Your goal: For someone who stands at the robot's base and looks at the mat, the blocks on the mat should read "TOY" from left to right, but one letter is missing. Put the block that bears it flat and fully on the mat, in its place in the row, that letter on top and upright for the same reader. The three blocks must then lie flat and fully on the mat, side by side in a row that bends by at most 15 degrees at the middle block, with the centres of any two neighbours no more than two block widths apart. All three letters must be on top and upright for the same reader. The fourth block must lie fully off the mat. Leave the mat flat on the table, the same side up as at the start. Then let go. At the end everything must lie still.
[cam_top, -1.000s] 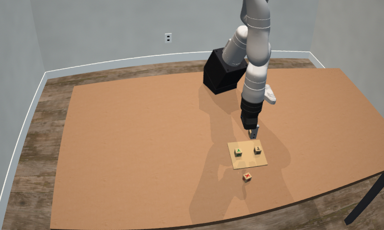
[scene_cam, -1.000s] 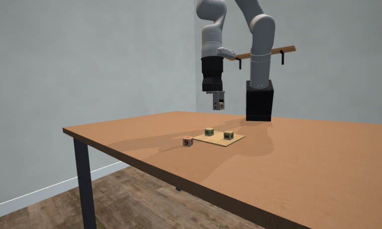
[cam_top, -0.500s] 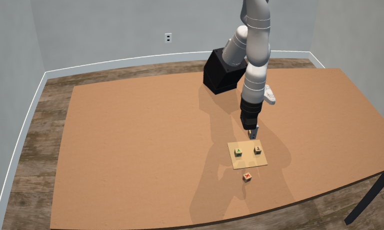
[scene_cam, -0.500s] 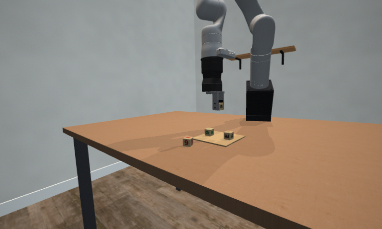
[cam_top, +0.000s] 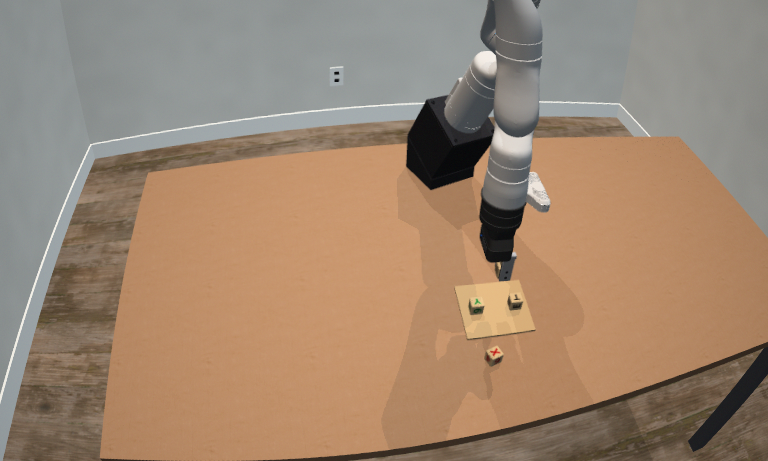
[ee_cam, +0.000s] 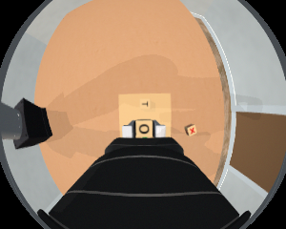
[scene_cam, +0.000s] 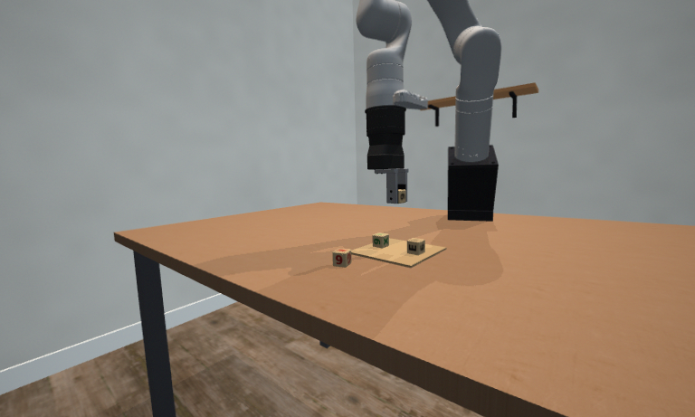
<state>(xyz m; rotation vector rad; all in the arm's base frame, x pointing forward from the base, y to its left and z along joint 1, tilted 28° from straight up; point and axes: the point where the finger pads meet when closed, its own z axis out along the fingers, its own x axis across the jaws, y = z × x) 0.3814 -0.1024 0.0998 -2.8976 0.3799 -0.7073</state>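
The tan mat lies 11 cm below my hand. Also, from my hand: O block: 1 cm below.
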